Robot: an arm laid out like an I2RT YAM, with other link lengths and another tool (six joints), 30 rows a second.
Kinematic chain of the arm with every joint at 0, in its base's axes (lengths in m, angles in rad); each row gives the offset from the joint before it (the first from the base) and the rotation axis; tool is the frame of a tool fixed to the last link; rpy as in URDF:
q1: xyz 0 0 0.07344 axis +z
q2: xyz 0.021 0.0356 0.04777 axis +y
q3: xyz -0.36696 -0.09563 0 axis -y
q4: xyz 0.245 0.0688 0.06 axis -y
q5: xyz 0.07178 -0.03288 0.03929 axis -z
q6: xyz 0.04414 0 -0.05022 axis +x
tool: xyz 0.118 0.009 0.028 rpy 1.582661 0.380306 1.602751
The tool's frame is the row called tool.
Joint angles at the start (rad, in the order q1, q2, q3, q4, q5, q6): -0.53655, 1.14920, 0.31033, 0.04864, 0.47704, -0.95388
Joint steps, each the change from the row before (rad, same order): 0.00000, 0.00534, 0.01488, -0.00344, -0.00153, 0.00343; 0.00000, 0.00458, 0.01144, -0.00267, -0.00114, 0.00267; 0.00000, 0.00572, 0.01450, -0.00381, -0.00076, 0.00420; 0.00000, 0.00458, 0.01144, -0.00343, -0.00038, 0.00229; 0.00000, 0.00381, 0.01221, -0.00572, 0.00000, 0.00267; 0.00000, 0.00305, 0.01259, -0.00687, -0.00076, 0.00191; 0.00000, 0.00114, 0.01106, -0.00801, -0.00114, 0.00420; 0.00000, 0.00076, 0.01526, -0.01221, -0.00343, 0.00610; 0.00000, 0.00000, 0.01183, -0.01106, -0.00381, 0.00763; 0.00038, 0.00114, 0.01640, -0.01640, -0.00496, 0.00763; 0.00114, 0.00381, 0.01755, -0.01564, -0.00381, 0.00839
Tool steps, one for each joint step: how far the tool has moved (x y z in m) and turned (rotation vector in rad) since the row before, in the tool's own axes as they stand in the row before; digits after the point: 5 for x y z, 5 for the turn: -0.00545, 0.00165, 0.00000, -0.00295, -0.00491, 0.00614; -0.00411, 0.00130, 0.00009, -0.00213, -0.00335, 0.00452; -0.00516, 0.00153, 0.00013, -0.00200, -0.00411, 0.00641; -0.00394, 0.00117, 0.00014, -0.00123, -0.00287, 0.00382; -0.00392, 0.00102, -0.00002, -0.00071, -0.00231, 0.00387; -0.00389, 0.00108, -0.00020, -0.00142, -0.00211, 0.00309; -0.00327, 0.00082, -0.00047, -0.00168, -0.00136, 0.00502; -0.00429, 0.00131, -0.00087, -0.00405, -0.00109, 0.00702; -0.00309, 0.00107, -0.00084, -0.00409, 0.00034, 0.00786; -0.00377, 0.00154, -0.00100, -0.00499, 0.00229, 0.00674; -0.00409, 0.00188, -0.00064, -0.00427, 0.00260, 0.00672
